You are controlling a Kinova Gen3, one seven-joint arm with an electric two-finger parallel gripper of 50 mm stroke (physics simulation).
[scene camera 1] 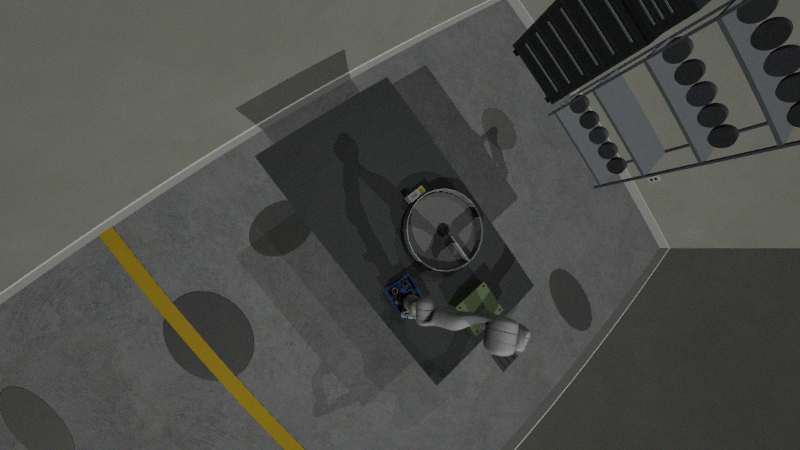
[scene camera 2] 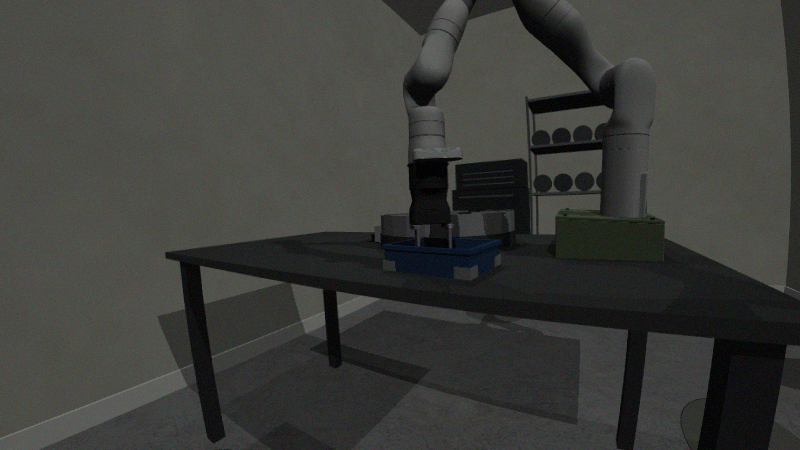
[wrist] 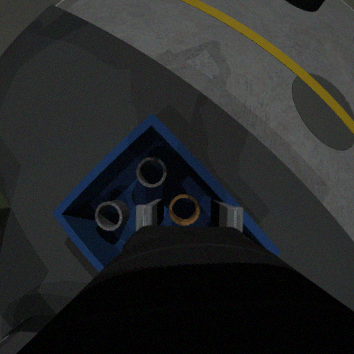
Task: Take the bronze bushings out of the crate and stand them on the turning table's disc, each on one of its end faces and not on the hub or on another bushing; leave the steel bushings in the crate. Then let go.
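Places are measured from the arm's base along level axes (x up, y back, z right), in millimetres.
Where they show: gripper, fingertip midpoint: [scene camera 1: 399, 300] [wrist: 186, 209]; arm's base at its link origin: [scene camera 2: 621, 215].
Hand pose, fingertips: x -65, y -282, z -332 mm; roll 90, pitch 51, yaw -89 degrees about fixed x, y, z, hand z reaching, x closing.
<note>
Each offset is from my fingertips to the centre of the thing. "*": to the spot under its first point.
The blue crate @(dx +2, dy -3, dz +34 mm) [scene camera 1: 396, 282] [scene camera 2: 419, 264] [wrist: 79, 243] stands on the table. My gripper [scene camera 2: 433, 245] [wrist: 186, 209] is open, pointing down, its fingertips reaching into the crate's mouth. In the wrist view a bronze bushing @(dx -5, dy +3, dz +2 mm) [wrist: 184, 223] stands upright between the open fingers, with a gap on each side. Two steel bushings @(dx -5, dy +55, dz +5 mm) [wrist: 138, 172] @(dx -5, dy +46, dz +71 mm) [wrist: 96, 216] stand left of it. Scene camera 1 shows two brownish bushing rings @(dx -5, dy -55, dz -1 mm) [scene camera 1: 394, 291] @(dx -5, dy -61, dz +63 mm) [scene camera 1: 406, 283] at the crate's far end. The gripper body hides part of the crate. The turning table [scene camera 1: 482, 229] [scene camera 2: 486, 223] shows no bushing on its disc @(dx +29, dy -213, dz +364 mm) [scene camera 1: 429, 215].
The turning table has a raised rim, a central hub @(dx +34, dy -213, dz +364 mm) [scene camera 1: 443, 230] and a bar @(* dx +74, dy -99, dz +387 mm) [scene camera 1: 459, 247] running from hub to rim. A small white and yellow box @(* dx +36, dy -442, dz +312 mm) [scene camera 1: 415, 194] sits at its edge. The green arm base [scene camera 1: 481, 296] [scene camera 2: 609, 239] stands near the crate.
</note>
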